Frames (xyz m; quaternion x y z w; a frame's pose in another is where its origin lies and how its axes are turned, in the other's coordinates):
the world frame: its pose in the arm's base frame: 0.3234 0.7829 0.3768 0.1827 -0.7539 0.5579 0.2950
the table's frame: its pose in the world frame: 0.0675 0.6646 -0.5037 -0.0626 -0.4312 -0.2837 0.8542
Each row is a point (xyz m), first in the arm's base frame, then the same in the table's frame.
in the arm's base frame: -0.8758 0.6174 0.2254
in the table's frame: 1.0492 0.6312 0.1345
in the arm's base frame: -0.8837 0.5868 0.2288
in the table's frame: 1.0787 0.6329 0.1461
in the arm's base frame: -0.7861 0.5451 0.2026
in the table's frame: 1.0743 0.5417 0.2063
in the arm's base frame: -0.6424 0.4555 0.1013
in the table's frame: 1.0627 0.4211 0.3620
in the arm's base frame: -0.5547 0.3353 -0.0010
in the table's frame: 1.0920 0.3490 0.5249
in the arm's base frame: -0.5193 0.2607 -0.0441
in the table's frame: 1.1250 0.3163 0.6057
